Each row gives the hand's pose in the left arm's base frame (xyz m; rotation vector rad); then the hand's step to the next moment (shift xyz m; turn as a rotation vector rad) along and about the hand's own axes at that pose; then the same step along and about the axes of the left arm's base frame.
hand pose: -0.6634 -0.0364 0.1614 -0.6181 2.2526 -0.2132
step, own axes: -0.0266 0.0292 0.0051 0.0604 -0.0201 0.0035
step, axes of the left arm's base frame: 0.0085 0.0387 0.0038 -0.0252 -0.0472 -0.0346
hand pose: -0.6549 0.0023 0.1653 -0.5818 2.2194 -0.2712
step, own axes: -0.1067 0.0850 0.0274 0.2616 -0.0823 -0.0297
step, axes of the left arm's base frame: 0.0543 0.1264 0.0208 -0.1449 -0.2002 -0.1225
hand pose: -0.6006 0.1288 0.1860 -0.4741 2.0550 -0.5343
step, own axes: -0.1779 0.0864 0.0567 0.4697 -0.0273 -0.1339
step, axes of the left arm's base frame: 0.1263 0.1547 0.0495 -0.3441 -0.2445 -0.2472
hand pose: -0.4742 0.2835 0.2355 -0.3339 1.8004 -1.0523
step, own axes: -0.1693 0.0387 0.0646 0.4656 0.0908 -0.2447
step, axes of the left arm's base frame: 0.1443 0.0967 0.0644 -0.4100 -0.1164 -0.3214
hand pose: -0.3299 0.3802 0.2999 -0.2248 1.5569 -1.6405
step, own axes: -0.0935 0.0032 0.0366 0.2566 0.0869 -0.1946
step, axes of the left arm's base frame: 0.0837 0.0353 0.0428 -0.2480 -0.0154 -0.2225
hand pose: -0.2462 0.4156 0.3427 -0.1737 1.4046 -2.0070
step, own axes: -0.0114 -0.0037 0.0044 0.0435 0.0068 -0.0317
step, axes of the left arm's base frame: 0.0091 0.0040 0.0080 -0.0450 -0.0021 -0.0303
